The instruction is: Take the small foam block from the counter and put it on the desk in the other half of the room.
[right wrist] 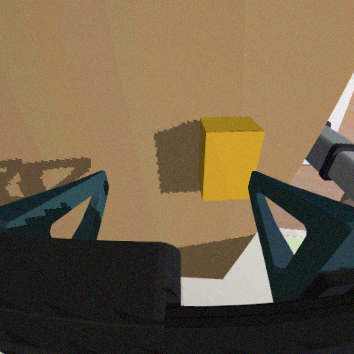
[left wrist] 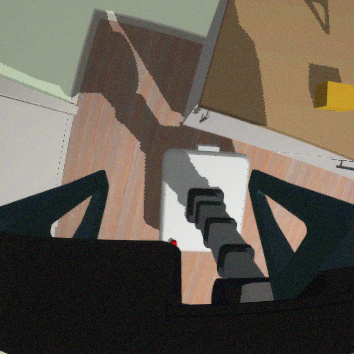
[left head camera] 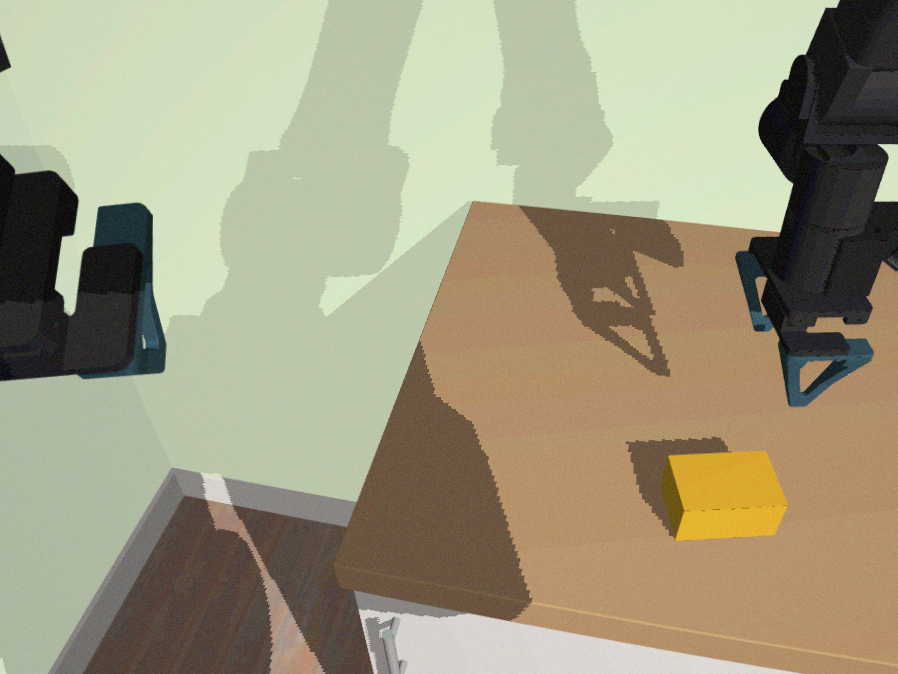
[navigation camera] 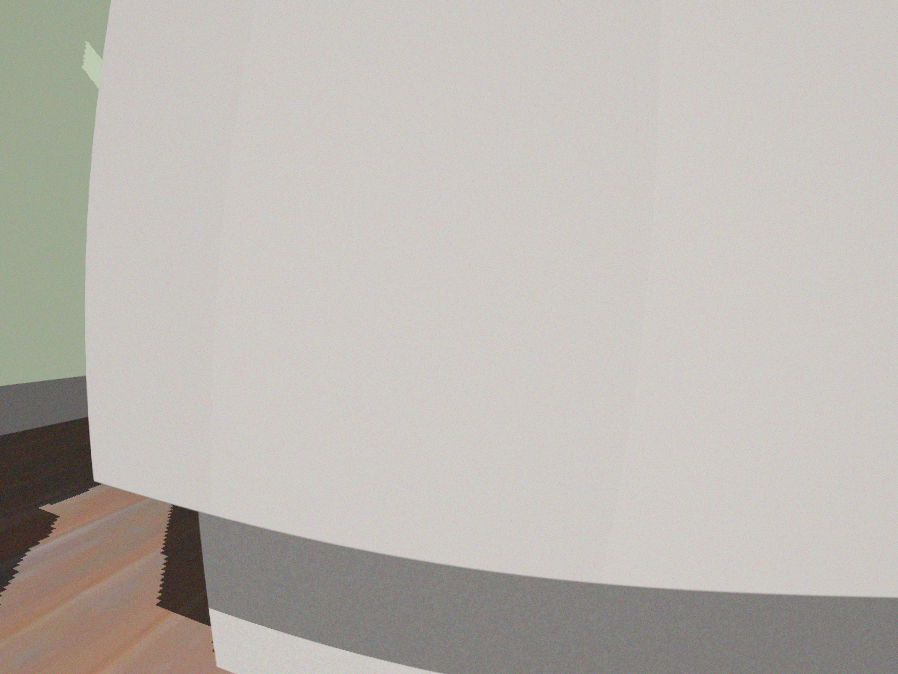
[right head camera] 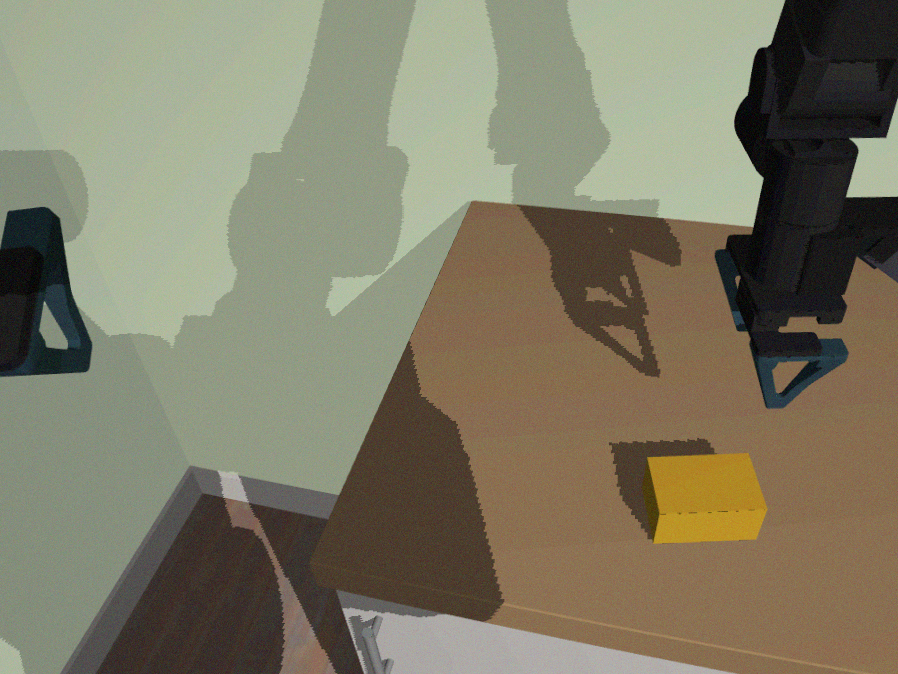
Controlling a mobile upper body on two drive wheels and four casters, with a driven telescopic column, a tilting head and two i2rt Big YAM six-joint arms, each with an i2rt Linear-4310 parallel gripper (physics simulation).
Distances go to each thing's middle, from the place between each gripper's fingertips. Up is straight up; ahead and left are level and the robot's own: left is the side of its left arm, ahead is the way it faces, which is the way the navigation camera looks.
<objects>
The small yellow foam block (right head camera: pixel 700 498) lies 10 cm below my right hand, 6 cm behind it and 4 cm to the left of it.
Now: left hand 400 mm to the left of the small yellow foam block, 330 mm above it and 170 mm short of it.
</objects>
